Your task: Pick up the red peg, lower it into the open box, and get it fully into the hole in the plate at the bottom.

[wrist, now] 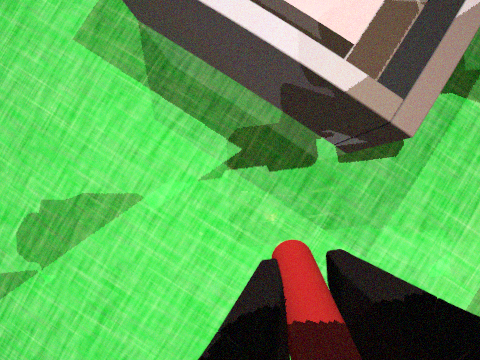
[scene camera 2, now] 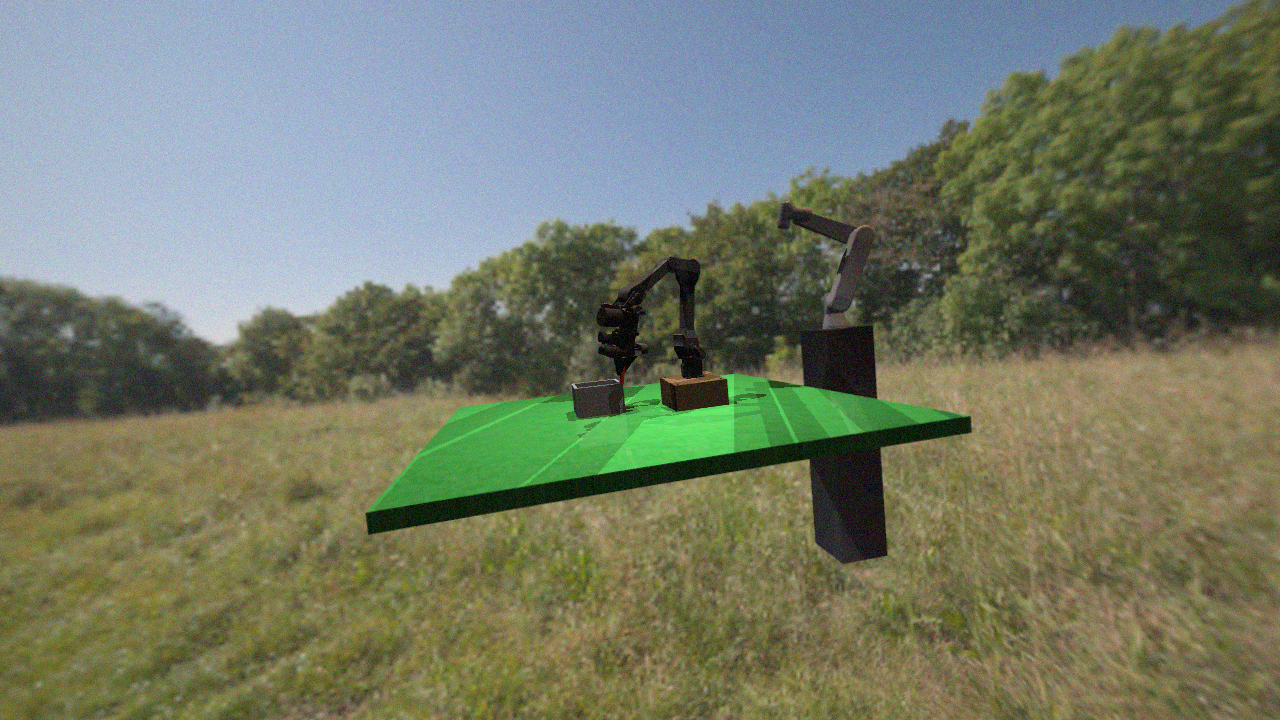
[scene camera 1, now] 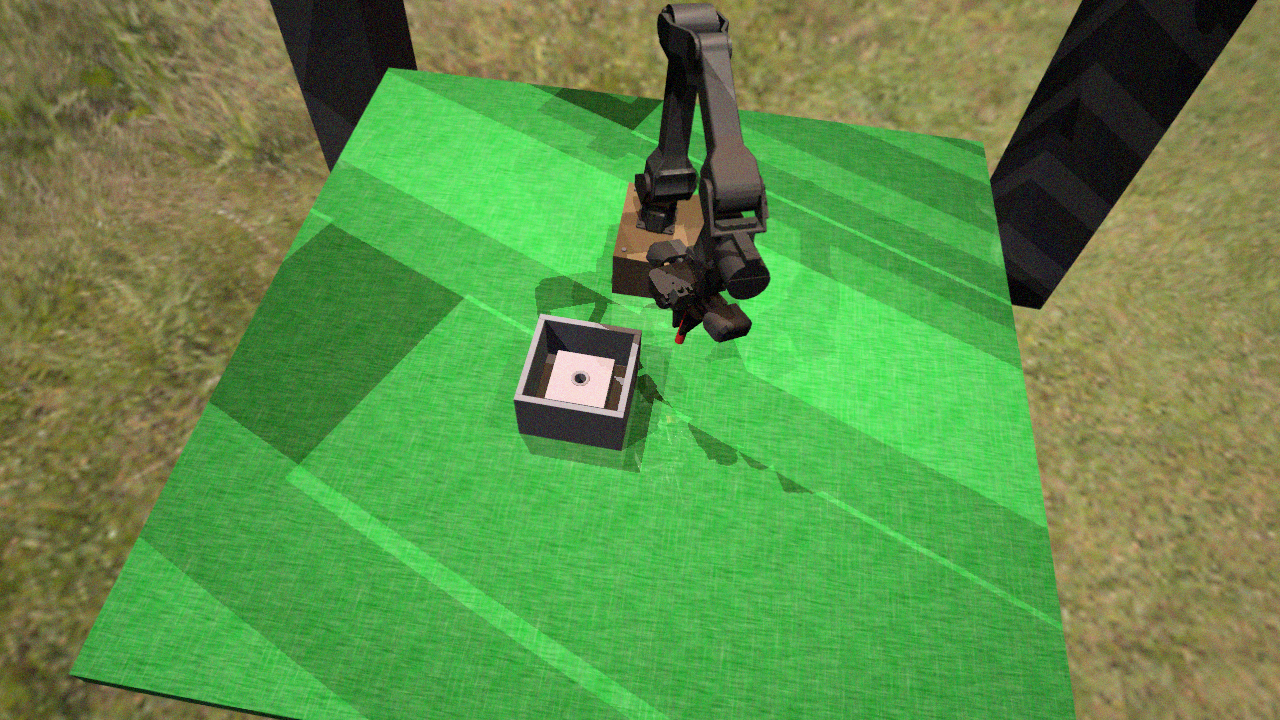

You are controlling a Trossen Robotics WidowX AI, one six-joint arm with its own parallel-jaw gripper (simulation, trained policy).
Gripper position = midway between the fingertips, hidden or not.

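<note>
I find my gripper (scene camera 1: 678,330) in the scene. The wrist view shows my gripper (wrist: 302,269) too, and from scene camera 2 I can likewise see my gripper (scene camera 2: 620,375). There is a grey box (wrist: 382,91), and there is a pale plate (scene camera 1: 580,379) as well, though scene camera 2 does not show the plate, hidden by the grey box.
</note>
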